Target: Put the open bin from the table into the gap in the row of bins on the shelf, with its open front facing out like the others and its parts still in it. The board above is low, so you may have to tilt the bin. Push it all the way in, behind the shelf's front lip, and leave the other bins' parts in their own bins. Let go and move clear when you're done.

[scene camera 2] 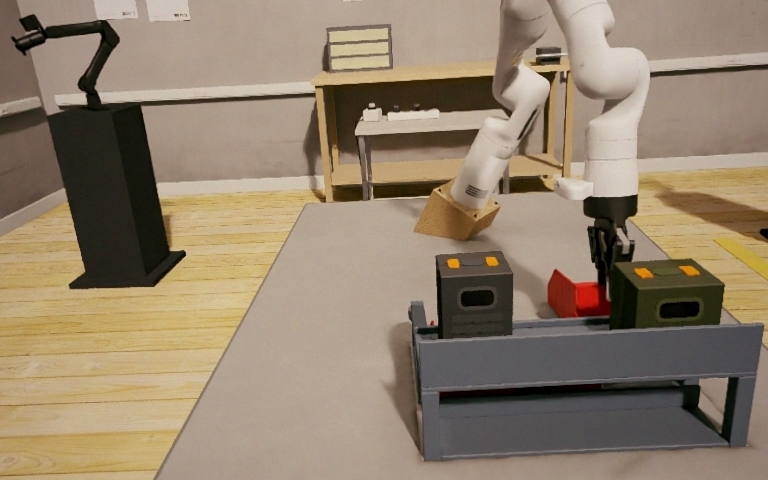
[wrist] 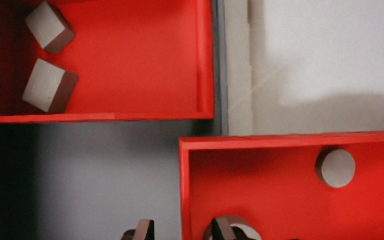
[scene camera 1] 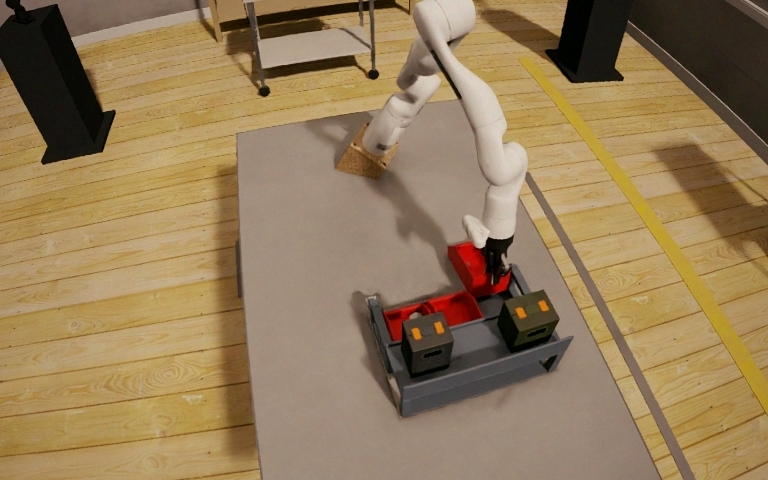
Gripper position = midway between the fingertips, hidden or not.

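Observation:
The dark grey box is out of frame in the wrist view, but I do see a dark grey box [scene camera 2: 475, 290], and scene camera 1 [scene camera 1: 426, 343] shows it as well. There is a grey shelf [scene camera 2: 666, 416]; I find it again in the wrist view [wrist: 83, 173], and also in scene camera 1 [scene camera 1: 473, 370]. A grey round part [wrist: 335, 167] is visible to me too. As for my gripper [scene camera 2: 609, 297], it also appears in scene camera 1 [scene camera 1: 491, 278].

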